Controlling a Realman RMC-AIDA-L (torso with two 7-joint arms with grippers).
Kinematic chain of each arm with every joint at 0, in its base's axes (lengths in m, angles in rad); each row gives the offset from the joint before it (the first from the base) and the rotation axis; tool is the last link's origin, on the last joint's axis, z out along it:
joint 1: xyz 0 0 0.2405 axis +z
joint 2: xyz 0 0 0 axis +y
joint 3: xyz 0 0 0.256 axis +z
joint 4: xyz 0 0 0 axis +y
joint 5: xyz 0 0 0.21 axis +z
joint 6: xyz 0 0 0 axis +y
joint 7: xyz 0 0 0.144 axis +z
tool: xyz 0 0 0
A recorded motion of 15 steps. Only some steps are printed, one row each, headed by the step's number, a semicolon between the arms.
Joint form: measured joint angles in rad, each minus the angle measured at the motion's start. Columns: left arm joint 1, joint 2, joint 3, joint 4, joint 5, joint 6, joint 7; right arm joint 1, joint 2, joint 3, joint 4, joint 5, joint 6, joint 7.
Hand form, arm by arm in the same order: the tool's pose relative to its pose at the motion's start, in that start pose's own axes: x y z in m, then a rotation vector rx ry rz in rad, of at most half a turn. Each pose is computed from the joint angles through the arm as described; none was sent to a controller.
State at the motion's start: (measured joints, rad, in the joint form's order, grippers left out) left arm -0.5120 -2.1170 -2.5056 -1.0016 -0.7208 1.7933 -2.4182; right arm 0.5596 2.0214 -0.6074 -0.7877 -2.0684 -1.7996 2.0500
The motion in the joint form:
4: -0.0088 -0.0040 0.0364 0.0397 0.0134 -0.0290 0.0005; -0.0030 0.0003 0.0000 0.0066 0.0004 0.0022 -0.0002
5: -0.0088 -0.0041 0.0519 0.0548 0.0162 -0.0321 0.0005; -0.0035 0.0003 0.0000 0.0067 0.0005 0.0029 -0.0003
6: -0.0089 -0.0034 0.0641 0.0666 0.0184 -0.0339 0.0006; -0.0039 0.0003 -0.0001 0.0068 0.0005 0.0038 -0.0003
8: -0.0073 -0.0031 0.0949 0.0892 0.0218 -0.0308 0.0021; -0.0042 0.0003 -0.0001 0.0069 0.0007 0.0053 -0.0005
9: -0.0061 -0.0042 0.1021 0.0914 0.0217 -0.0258 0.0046; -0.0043 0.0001 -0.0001 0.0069 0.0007 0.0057 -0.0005
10: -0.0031 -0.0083 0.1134 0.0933 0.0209 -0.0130 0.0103; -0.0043 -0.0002 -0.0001 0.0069 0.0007 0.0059 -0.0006
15: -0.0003 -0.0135 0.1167 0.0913 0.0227 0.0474 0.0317; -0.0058 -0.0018 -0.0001 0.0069 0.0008 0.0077 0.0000
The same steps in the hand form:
4: -0.0019 -0.0007 0.0123 0.0053 -0.0385 -0.0014; 0.0019 -0.0007 0.0002 -0.0006 -0.0017 0.0081
5: -0.0044 -0.0009 0.0163 0.0029 -0.0585 -0.0039; 0.0021 -0.0009 0.0001 0.0002 -0.0022 0.0085
6: -0.0064 -0.0012 0.0190 0.0014 -0.0746 -0.0056; 0.0022 -0.0010 0.0000 0.0011 -0.0026 0.0089
8: -0.0120 -0.0007 0.0252 -0.0055 -0.1164 -0.0060; 0.0022 -0.0012 0.0000 0.0024 -0.0035 0.0090
9: -0.0136 0.0001 0.0265 -0.0101 -0.1275 -0.0029; 0.0022 -0.0013 -0.0001 0.0030 -0.0037 0.0090
10: -0.0171 0.0022 0.0290 -0.0224 -0.1479 0.0032; 0.0021 -0.0014 -0.0002 0.0034 -0.0038 0.0088
15: -0.0250 0.0085 0.0295 -0.0666 -0.1962 0.0213; 0.0022 -0.0019 -0.0011 0.0071 -0.0048 0.0100

